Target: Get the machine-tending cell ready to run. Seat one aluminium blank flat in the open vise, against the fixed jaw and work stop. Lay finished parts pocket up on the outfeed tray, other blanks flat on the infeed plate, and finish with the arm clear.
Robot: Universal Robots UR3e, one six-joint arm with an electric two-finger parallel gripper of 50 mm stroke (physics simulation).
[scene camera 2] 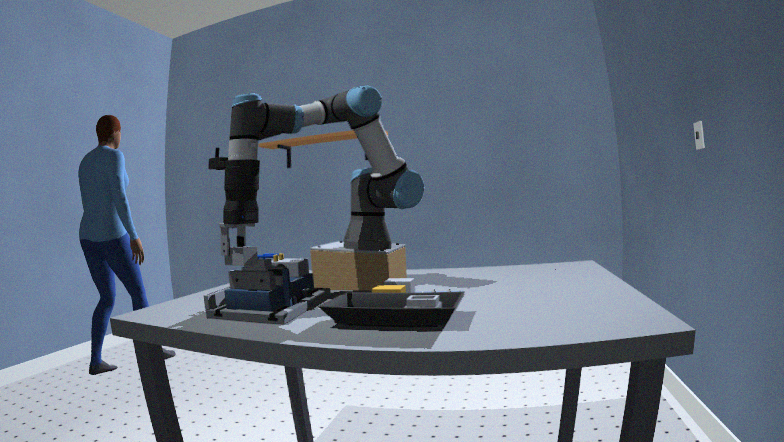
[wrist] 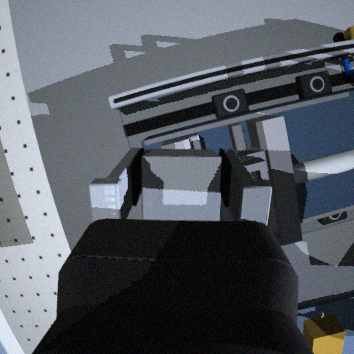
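Seen in the pictures: gripper, fingertip midpoint: (scene camera 2: 233,253) (wrist: 180,165); arm's base, origin of the base link: (scene camera 2: 367,247).
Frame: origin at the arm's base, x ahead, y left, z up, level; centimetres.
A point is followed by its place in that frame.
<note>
My gripper (scene camera 2: 233,245) @(x 43.2, y -9.6, z 2.7 cm) (wrist: 180,165) @(x 43.2, y -9.6, z 2.7 cm) points down and is shut on a grey aluminium blank (scene camera 2: 239,256) @(x 45.6, y -5.7, z 2.5 cm) (wrist: 181,197) @(x 43.2, y -8.1, z 4.2 cm). The blank is at the top of the vise (scene camera 2: 255,280) @(x 43.2, y -3.9, z -2.5 cm) (wrist: 281,165) @(x 35.9, y -8.8, z -0.8 cm), at its left end in the scene view. Whether it touches the vise is hidden. In the wrist view the upright jaw plate stands right of the fingers, with a gap beside it. The vise has a blue body and sits on a grey rail frame. A pale part with an open pocket facing up (scene camera 2: 423,300) @(x 37.1, y 28.8, z -5.9 cm) lies in the black tray (scene camera 2: 389,317) @(x 41.8, y 24.3, z -8.0 cm).
A yellow block (scene camera 2: 389,288) @(x 26.1, y 17.5, z -6.0 cm) and a pale block (scene camera 2: 400,282) @(x 17.7, y 16.5, z -6.2 cm) show behind the tray. A wooden pedestal (scene camera 2: 343,269) @(x 8.3, y -3.1, z -4.9 cm) carries the arm's base. Small blue and brass fittings (scene camera 2: 278,256) @(x 25.8, y -11.1, z 0.4 cm) stand at the vise's rear. A person (scene camera 2: 102,194) stands beyond the table's left end.
</note>
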